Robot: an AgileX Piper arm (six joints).
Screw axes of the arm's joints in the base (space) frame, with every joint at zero. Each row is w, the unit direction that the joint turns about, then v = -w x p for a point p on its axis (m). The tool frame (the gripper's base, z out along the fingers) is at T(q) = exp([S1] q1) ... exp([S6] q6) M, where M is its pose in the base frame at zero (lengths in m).
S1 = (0, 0, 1, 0, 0, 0)
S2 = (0, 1, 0, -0.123, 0, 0)
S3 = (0, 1, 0, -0.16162, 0, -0.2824)
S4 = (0.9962, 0, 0.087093, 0, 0.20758, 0)
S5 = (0, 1, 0, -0.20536, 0, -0.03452)
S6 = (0.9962, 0, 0.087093, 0, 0.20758, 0)
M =
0.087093 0 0.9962 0.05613
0 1 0 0
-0.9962 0 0.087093 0.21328
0 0 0 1
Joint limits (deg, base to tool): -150..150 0..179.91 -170..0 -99.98..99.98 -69.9..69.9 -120..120
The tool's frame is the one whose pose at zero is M.
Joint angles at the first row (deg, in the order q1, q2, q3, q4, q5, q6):
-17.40 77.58 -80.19 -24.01 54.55 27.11
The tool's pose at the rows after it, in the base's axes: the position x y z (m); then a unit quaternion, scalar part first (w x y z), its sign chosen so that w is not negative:
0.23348 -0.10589 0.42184 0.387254 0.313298 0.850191 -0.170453
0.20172 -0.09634 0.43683 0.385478 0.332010 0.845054 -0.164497
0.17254 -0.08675 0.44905 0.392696 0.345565 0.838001 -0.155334
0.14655 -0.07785 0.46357 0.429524 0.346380 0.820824 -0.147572
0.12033 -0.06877 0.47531 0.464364 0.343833 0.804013 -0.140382
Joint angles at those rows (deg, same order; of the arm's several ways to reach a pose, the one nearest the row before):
-17.40 72.56 -80.19 -23.85 58.08 27.44
-17.40 67.48 -80.19 -22.86 63.40 27.44
-17.40 62.71 -80.13 -21.82 67.19 27.50
-17.40 57.99 -80.17 -21.29 67.23 27.45
-17.40 53.38 -80.18 -20.68 67.23 27.05

